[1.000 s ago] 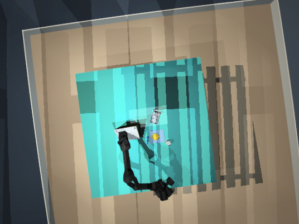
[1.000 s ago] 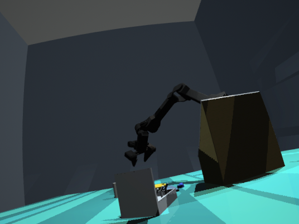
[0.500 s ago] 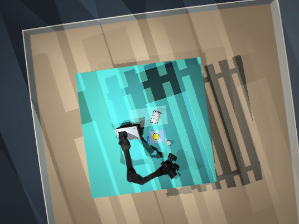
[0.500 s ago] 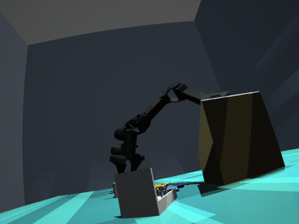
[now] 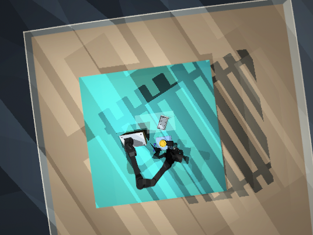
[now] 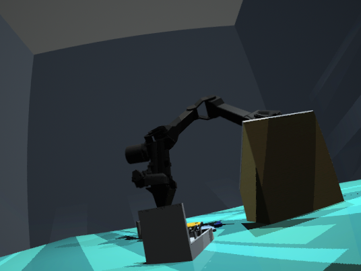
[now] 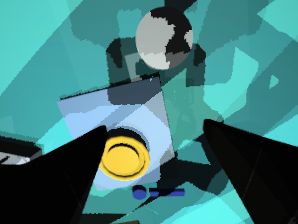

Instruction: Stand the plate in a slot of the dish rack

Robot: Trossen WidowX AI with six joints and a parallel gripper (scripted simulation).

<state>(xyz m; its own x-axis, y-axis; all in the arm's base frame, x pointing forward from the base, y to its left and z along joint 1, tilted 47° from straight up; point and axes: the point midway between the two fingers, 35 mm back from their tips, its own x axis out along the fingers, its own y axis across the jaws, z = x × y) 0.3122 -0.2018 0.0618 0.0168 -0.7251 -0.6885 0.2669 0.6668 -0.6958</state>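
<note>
Right now the yellow plate is 50 mm behind my gripper tip, 60 mm to the left of it and 40 mm below it. From my gripper tip the other things lie so: dish rack (10 mm behind, 250 mm to the left, 40 mm below); then blue utensil (130 mm behind, 40 mm to the left, 60 mm below).
</note>
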